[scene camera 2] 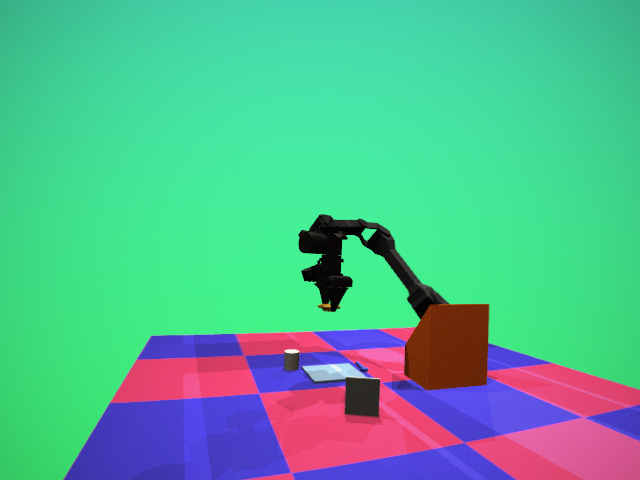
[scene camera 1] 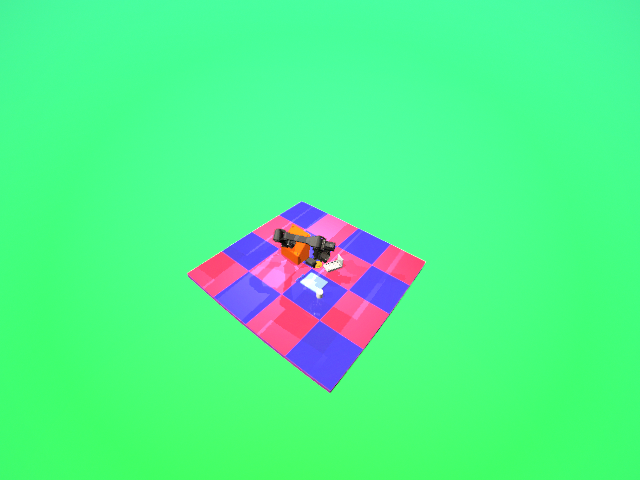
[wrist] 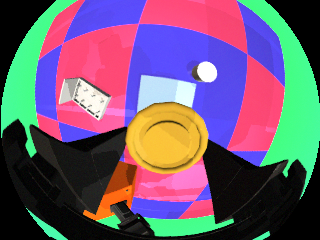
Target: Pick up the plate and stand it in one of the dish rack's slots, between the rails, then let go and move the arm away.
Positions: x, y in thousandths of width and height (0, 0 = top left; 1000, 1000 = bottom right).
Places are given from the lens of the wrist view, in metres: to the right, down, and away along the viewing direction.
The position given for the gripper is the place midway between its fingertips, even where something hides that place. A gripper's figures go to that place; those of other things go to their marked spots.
gripper (wrist: 523, 577): 0.01, 0.01, 0.09
plate (wrist: 520, 573): 0.00, 0.01, 0.08
dish rack (wrist: 295, 419): -0.18, -0.06, 0.26
pale blue mat (wrist: 477, 373): -0.02, -0.07, 0.25
The marked spots on the pale blue mat and the dish rack are 0.16 m apart.
